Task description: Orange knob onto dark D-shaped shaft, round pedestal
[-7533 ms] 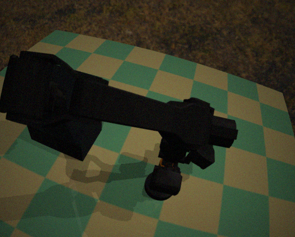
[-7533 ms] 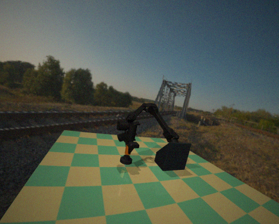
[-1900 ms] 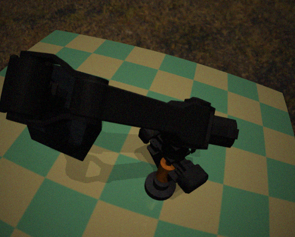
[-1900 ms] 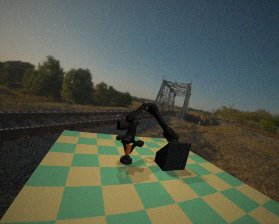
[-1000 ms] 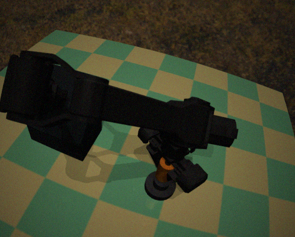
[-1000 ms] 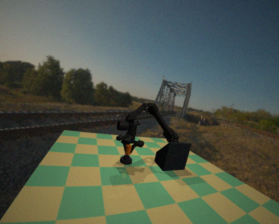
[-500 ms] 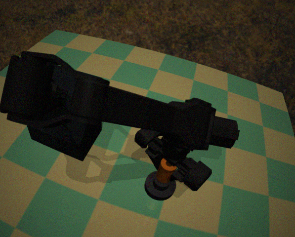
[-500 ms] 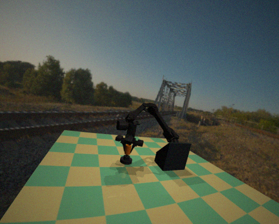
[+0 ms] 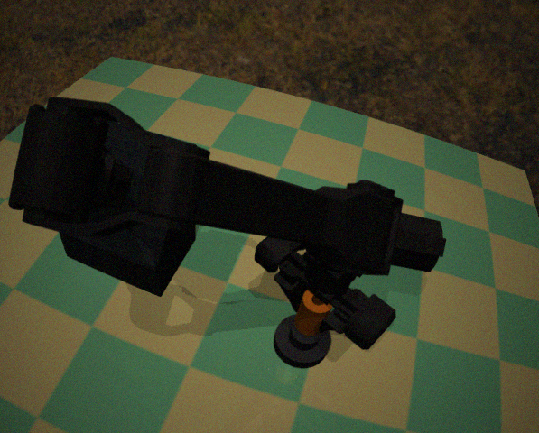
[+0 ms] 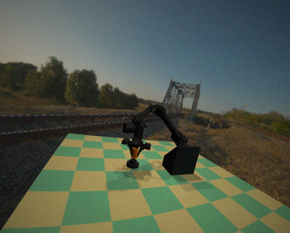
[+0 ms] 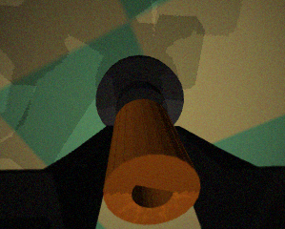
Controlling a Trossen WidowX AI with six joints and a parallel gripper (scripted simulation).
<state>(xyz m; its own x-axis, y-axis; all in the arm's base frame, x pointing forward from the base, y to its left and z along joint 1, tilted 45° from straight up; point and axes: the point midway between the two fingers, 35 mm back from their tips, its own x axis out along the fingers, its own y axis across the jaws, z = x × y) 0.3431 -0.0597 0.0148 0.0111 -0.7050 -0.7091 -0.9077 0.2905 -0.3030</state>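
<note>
Right now my gripper tip is 2 cm below the orange knob. Also, from my gripper tip: dark round pedestal (4 cm below).
</note>
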